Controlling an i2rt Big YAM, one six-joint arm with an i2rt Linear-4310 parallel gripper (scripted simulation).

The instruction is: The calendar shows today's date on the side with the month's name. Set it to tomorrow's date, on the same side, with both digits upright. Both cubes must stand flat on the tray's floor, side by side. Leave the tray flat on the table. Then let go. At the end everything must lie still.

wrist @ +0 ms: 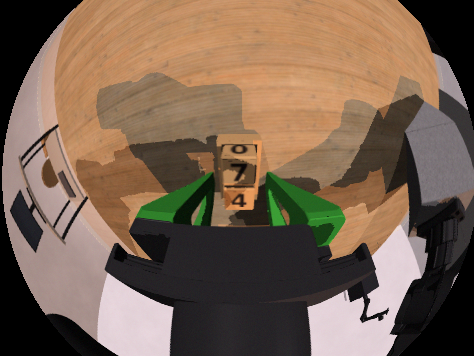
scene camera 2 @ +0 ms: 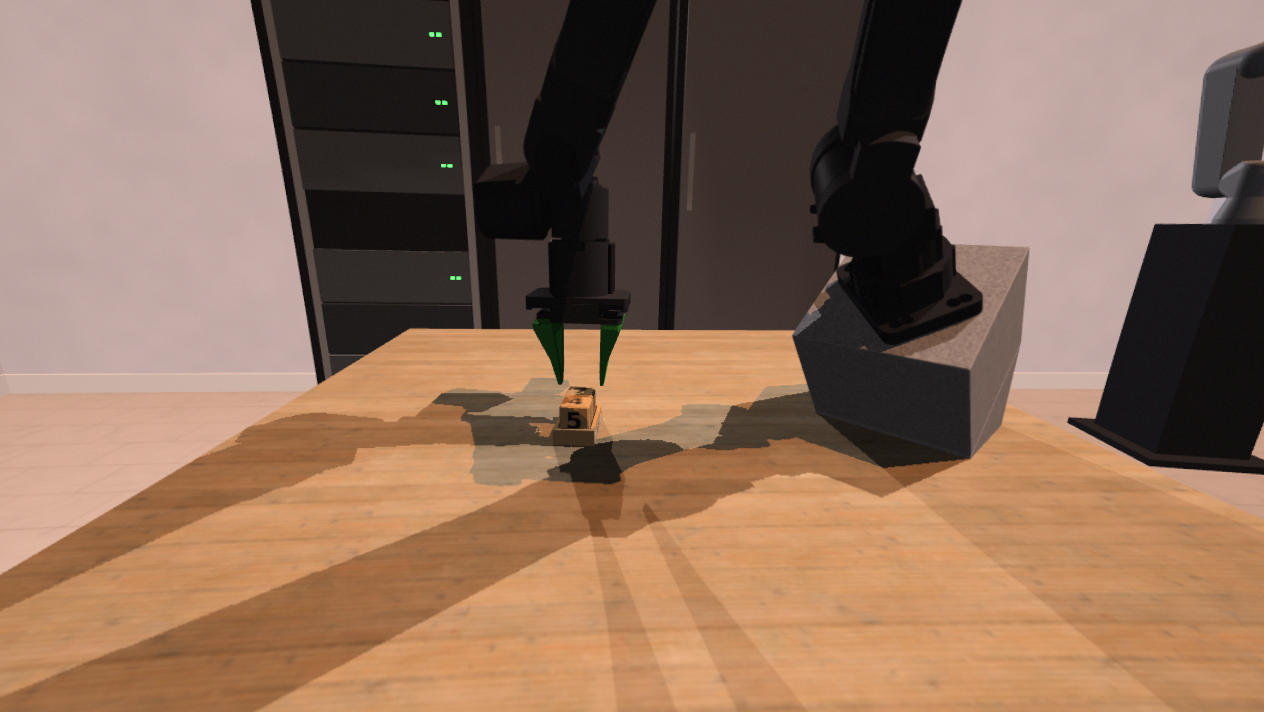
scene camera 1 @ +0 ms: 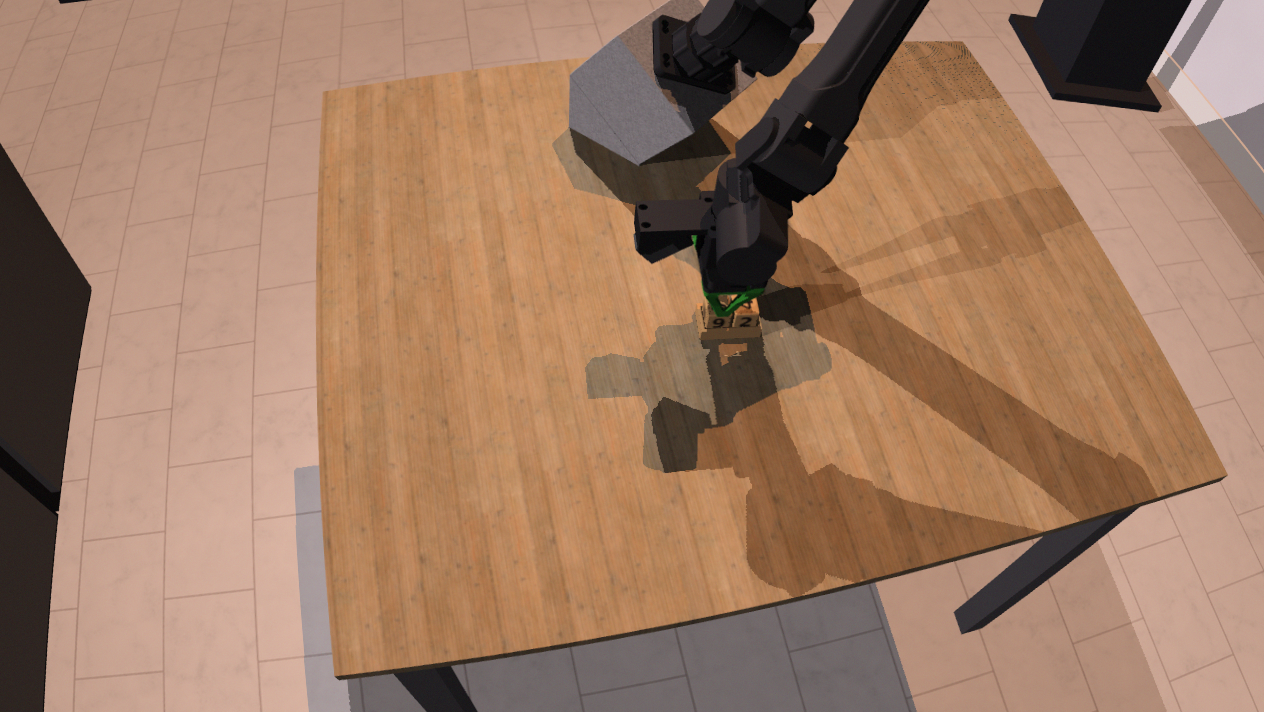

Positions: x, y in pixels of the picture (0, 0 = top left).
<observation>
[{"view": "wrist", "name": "my gripper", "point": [240, 178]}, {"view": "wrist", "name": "wooden number cube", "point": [236, 197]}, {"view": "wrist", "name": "wooden number cube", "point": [238, 161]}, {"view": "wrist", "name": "wooden calendar tray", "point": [222, 139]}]
</observation>
